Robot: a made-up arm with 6 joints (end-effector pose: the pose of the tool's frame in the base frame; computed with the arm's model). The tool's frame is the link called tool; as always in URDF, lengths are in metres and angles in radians.
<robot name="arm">
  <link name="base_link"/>
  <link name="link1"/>
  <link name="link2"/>
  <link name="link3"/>
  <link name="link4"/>
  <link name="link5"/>
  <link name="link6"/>
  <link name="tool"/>
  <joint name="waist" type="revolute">
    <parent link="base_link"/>
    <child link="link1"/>
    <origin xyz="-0.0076 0.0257 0.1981" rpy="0 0 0"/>
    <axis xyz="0 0 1"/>
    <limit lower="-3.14" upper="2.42"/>
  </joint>
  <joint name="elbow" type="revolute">
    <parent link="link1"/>
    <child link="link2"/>
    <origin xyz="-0.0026 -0.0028 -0.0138" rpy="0 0 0"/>
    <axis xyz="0 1 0"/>
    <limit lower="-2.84" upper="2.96"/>
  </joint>
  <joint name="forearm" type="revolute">
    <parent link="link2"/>
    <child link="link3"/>
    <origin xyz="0.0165 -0.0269 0.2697" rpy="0 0 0"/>
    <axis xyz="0 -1 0"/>
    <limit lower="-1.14" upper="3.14"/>
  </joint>
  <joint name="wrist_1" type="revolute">
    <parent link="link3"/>
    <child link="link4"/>
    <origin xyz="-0.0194 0.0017 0.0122" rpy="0 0 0"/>
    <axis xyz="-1 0 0"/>
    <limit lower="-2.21" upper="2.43"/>
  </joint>
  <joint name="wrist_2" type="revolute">
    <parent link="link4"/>
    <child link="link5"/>
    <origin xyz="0.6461 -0.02 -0.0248" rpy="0 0 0"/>
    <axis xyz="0 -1 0"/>
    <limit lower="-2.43" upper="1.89"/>
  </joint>
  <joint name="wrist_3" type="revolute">
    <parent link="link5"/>
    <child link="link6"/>
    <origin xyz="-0.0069 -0.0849 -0.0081" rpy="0 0 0"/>
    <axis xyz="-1 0 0"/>
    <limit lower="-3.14" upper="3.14"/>
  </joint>
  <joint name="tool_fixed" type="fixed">
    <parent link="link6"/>
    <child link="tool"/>
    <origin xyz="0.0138 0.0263 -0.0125" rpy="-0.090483 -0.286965 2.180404"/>
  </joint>
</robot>
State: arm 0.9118 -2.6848 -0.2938 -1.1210 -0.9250 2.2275
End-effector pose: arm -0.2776 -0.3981 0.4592 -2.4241 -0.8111 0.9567
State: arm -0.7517 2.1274 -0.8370 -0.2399 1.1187 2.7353
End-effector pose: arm -0.4157 0.1977 -0.0443 -0.7861 -1.7010 -1.5885
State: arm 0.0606 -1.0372 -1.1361 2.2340 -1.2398 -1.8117
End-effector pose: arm 0.4199 0.0652 0.3766 -0.5235 -0.1604 1.1474
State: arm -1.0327 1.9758 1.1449 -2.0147 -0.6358 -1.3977
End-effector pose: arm 0.3347 -0.4999 -0.4516 -0.4004 2.4887 1.2491
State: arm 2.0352 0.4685 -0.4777 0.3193 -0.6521 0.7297
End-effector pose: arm -0.1027 0.5163 -0.0853 0.6655 -1.8080 -1.0974
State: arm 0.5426 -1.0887 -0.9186 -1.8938 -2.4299 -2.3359
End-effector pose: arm 0.3134 0.2777 0.3505 2.3217 1.0581 -0.6695
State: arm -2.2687 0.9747 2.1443 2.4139 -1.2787 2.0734
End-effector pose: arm -0.1998 -0.2692 0.9281 -2.4652 0.1585 1.6462
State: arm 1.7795 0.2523 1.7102 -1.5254 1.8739 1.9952
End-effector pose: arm -0.0401 0.2932 1.0746 1.1481 -1.1138 1.7346
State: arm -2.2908 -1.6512 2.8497 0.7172 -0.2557 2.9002
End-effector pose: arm 0.0986 0.3703 -0.4560 -0.9841 -1.4424 -2.4662
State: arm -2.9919 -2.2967 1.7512 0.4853 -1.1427 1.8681
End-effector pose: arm 0.5242 0.2661 -0.4765 1.1750 -1.3024 2.4047
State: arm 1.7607 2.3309 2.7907 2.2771 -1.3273 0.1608
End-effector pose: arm -0.1320 0.6939 0.3426 -1.1282 0.5872 1.5711
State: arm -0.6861 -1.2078 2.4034 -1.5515 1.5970 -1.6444
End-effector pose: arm -0.6554 0.5414 0.0942 -0.4110 -0.7275 -0.0319
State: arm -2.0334 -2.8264 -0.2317 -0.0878 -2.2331 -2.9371
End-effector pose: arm 0.1334 0.6502 0.2905 1.4104 2.6696 -0.6813
